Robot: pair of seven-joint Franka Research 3 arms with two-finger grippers.
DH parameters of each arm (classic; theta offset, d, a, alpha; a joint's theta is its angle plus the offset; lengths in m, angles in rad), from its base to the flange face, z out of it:
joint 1: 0 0.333 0 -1.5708
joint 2: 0 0 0 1.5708
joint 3: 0 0.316 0.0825 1.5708
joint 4: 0 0 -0.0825 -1.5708
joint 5: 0 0.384 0 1.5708
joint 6: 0 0 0.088 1.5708
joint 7: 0 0.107 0 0
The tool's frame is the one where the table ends.
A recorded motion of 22 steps. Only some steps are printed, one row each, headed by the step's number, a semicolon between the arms.
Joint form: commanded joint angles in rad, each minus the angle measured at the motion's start. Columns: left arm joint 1, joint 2, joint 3, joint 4, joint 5, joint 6, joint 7; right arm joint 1, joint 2, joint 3, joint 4, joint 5, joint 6, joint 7.
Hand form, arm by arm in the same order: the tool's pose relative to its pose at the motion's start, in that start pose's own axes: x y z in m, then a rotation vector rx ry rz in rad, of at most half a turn. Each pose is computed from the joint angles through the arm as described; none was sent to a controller.
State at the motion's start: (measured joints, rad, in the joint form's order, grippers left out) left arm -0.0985 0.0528 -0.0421 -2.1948 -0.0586 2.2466 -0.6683; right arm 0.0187 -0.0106 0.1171 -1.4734 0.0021 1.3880 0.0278
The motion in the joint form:
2: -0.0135 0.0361 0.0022 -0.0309 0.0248 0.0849 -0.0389; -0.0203 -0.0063 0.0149 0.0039 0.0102 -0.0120 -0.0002
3: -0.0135 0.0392 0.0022 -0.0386 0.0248 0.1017 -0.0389; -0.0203 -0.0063 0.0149 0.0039 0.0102 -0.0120 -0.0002
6: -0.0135 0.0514 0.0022 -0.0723 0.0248 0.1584 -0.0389; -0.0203 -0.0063 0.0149 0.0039 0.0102 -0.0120 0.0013
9: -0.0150 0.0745 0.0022 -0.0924 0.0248 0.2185 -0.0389; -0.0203 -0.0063 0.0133 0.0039 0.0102 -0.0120 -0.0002
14: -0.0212 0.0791 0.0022 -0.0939 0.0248 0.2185 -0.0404; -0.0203 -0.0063 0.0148 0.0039 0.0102 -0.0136 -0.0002
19: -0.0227 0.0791 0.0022 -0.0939 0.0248 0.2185 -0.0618; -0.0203 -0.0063 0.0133 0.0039 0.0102 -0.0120 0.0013
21: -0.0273 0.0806 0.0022 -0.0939 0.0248 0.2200 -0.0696; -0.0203 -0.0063 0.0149 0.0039 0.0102 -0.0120 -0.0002
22: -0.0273 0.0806 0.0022 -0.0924 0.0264 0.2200 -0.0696; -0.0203 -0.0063 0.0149 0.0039 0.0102 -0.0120 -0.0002
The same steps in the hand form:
2: -0.0021 0.0031 0.0255 0.0038 0.0258 -0.0137; -0.0037 0.0014 -0.0038 0.0094 -0.0021 0.0033
3: -0.0024 0.0026 0.0290 0.0000 0.0305 -0.0140; -0.0037 0.0014 -0.0038 0.0094 -0.0021 0.0033
6: -0.0054 -0.0013 0.0445 -0.0065 0.0392 -0.0150; -0.0037 0.0014 -0.0038 0.0094 -0.0021 0.0048
9: -0.0060 -0.0021 0.0596 -0.0173 0.0522 -0.0144; -0.0037 0.0022 -0.0038 0.0095 -0.0021 0.0049
14: -0.0086 -0.0001 0.0628 -0.0133 0.0472 -0.0099; -0.0039 0.0014 -0.0037 0.0093 -0.0037 0.0034
19: -0.0091 0.0005 0.0629 -0.0138 0.0470 -0.0298; -0.0037 0.0022 -0.0038 0.0095 -0.0021 0.0064
21: -0.0106 0.0023 0.0636 -0.0140 0.0467 -0.0331; -0.0037 0.0014 -0.0038 0.0094 -0.0021 0.0033
22: -0.0103 0.0027 0.0630 -0.0142 0.0485 -0.0318; -0.0037 0.0014 -0.0038 0.0094 -0.0021 0.0033

